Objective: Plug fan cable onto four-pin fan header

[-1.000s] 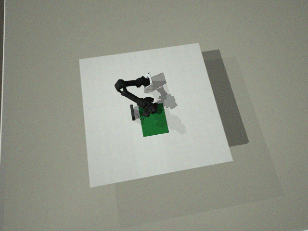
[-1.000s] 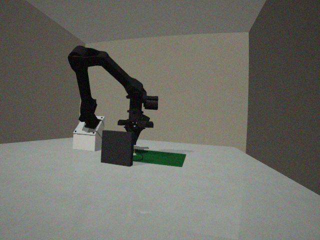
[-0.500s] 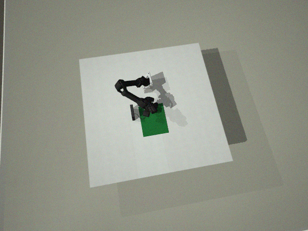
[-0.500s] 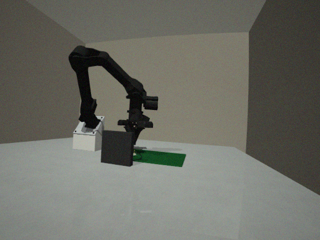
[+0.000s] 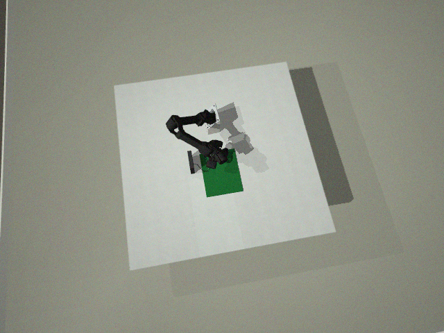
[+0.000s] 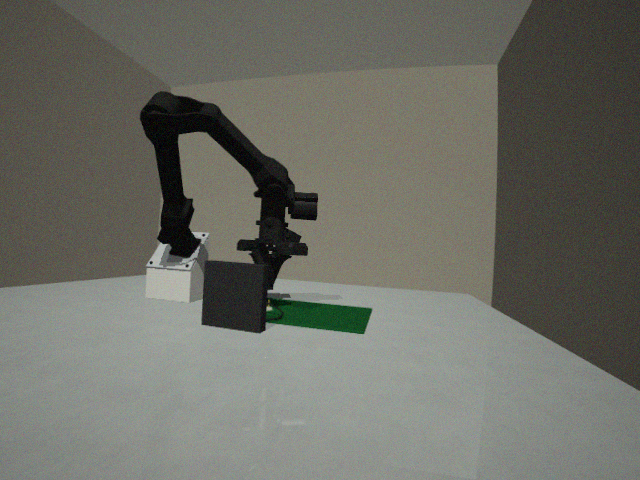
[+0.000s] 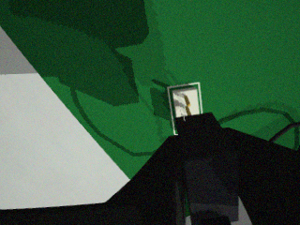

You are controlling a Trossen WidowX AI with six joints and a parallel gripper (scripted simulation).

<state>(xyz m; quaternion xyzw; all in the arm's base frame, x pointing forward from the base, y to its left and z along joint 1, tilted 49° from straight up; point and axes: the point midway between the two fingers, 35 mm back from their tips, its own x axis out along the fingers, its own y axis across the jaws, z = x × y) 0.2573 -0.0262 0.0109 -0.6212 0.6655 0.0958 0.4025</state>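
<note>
Right now my gripper tip is 80 mm short of the green board, 30 mm to the right of it and 80 mm above it. Also, from my gripper tip: dark fan: 150 mm to the right; dark plug: 10 mm to the right, 10 mm above.
</note>
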